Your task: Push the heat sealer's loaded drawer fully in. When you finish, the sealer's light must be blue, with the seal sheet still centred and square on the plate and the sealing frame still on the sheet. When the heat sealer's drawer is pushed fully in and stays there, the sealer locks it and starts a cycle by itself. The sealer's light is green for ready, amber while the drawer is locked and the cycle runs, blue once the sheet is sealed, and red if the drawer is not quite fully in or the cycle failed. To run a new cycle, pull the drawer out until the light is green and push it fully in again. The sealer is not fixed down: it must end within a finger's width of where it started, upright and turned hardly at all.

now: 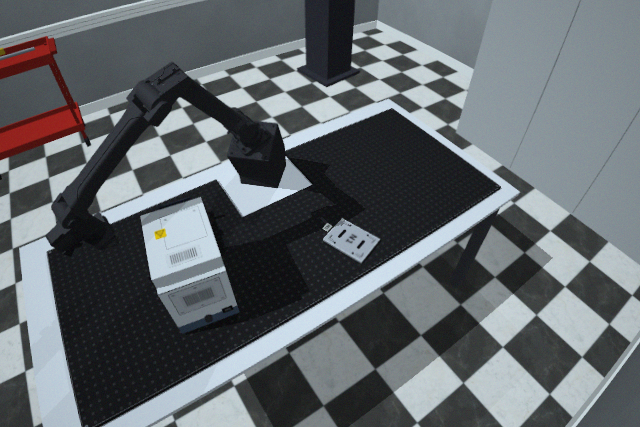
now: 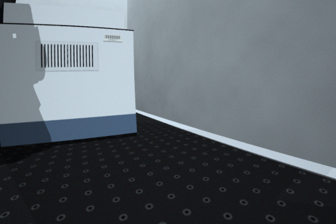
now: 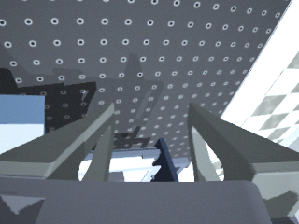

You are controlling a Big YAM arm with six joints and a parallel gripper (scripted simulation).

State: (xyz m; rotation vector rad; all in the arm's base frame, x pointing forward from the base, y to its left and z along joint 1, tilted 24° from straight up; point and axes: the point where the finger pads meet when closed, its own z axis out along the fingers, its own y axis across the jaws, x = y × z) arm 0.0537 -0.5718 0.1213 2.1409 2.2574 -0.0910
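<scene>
My hand is 30 mm short of the dark blue drawer, 220 mm to the right of it and 70 mm above it. Round my hand: tiny tag 320 mm ahead, 640 mm to the left, 150 mm below.
</scene>
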